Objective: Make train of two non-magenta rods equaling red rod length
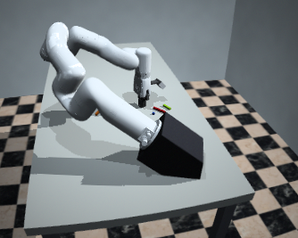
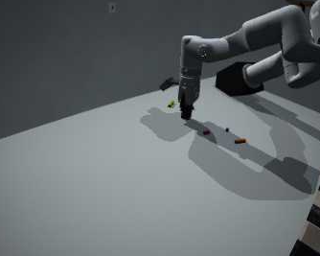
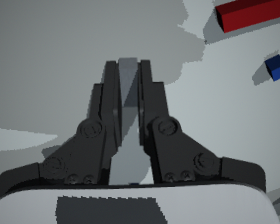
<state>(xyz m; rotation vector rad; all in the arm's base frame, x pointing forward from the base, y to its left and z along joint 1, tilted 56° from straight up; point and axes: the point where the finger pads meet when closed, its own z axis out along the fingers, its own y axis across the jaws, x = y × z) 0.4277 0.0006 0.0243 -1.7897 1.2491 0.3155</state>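
Right now my hand is 2 cm above the grey rod. Also, from my hand: red rod: 8 cm to the right, 4 cm behind, 2 cm below; magenta rod: 12 cm to the left, 2 cm below; lime rod: 13 cm to the right, 2 cm below, 1 cm behind.
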